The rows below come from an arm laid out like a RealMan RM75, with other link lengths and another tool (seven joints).
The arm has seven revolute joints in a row. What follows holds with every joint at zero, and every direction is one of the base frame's.
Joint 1 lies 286.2 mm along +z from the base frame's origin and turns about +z.
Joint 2 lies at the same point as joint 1 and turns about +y.
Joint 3 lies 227.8 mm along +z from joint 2 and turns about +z.
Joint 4 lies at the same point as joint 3 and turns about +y.
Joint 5 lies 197.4 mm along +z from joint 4 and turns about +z.
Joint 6 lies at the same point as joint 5 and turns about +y.
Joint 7 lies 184.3 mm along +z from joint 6 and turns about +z.
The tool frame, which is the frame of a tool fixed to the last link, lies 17 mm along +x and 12 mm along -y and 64 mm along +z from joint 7; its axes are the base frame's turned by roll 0, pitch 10.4 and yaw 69.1 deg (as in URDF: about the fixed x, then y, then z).
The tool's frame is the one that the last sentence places.
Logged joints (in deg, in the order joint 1, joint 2, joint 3, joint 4, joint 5, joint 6, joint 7), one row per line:
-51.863, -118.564, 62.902, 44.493, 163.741, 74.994, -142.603
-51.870, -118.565, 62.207, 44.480, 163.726, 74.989, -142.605
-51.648, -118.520, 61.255, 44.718, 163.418, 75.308, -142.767
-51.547, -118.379, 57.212, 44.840, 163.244, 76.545, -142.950
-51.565, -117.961, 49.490, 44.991, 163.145, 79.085, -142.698
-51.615, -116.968, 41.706, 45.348, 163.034, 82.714, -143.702
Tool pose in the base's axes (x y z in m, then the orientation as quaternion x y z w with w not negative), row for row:
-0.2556, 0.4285, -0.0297, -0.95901, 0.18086, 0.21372, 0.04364
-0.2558, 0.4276, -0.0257, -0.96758, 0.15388, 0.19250, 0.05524
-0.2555, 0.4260, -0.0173, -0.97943, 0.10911, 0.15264, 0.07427
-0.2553, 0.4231, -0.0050, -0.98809, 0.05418, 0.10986, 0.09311
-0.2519, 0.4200, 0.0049, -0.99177, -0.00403, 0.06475, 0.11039
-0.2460, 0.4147, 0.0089, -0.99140, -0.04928, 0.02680, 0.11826
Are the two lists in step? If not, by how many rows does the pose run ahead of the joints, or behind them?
The pose runs 2 rows ahead of the joints: the pose in row i belongs to the joints in row i + 2.
